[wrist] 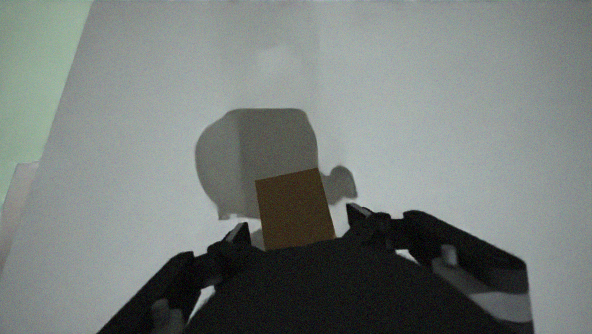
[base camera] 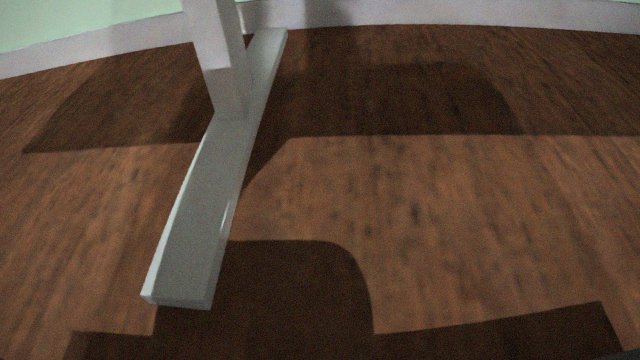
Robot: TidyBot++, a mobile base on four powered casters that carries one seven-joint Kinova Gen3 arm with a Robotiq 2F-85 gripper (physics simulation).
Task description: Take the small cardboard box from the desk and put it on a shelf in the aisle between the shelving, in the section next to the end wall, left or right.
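Frame: origin at the arm's base, x ahead, y left, z up, level; metres.
Seen in the pictures: gripper, fingertip midpoint: [wrist: 298, 223].
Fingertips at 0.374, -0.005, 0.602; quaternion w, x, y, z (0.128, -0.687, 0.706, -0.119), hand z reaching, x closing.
Observation:
A point is followed by its place in that frame, as x, y, z.
The small cardboard box [wrist: 295, 210] {0.385, -0.004, 0.604} is a brown block on the white desk top [wrist: 425, 100] {0.497, -0.204, 0.554} in the wrist view, turned slightly; its near end is hidden behind the dark gripper body. My gripper [wrist: 298, 223] {0.374, -0.005, 0.602} is open, with one fingertip to the left and one to the right of the box and a gap on each side. How high the fingertips are above the desk top is hard to tell. The box does not show in the base camera view. The shelving does not show in either view.
A grey-white desk leg with a long foot [base camera: 200, 215] stands on the brown wooden floor [base camera: 425, 210] {0.379, -0.107, -0.396}, left of centre in the base camera view. A pale skirting board [base camera: 425, 12] {0.984, -0.262, -0.364} and green wall [base camera: 75, 20] {1.051, 0.728, -0.268} run behind it. Shadows fall on floor and desk.

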